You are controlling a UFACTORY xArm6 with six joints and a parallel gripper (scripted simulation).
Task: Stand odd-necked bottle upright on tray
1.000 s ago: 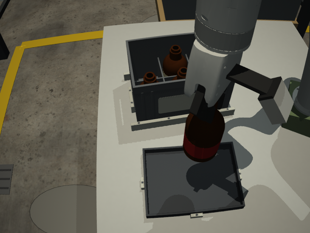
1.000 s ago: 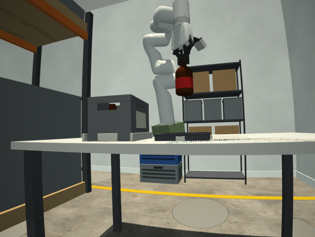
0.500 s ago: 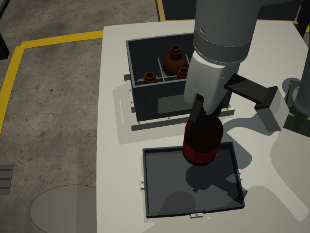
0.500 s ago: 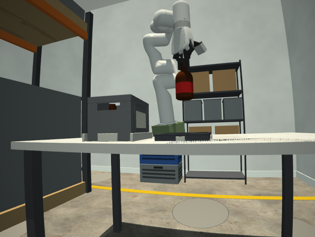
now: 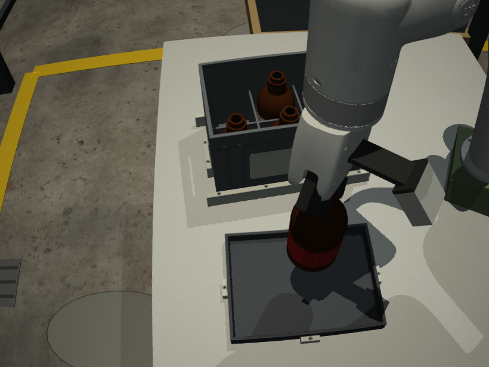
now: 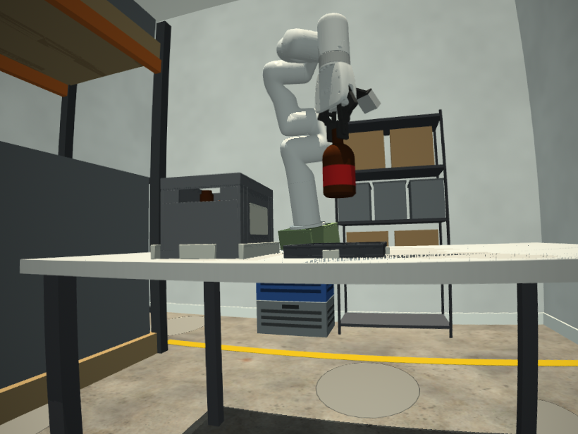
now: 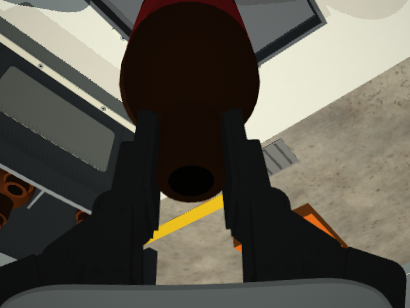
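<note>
Right now my hand is 7 cm above the glass bottle. Also, from my hand: dark tray 27 cm below; dark crate 29 cm to the right, 20 cm below.
</note>
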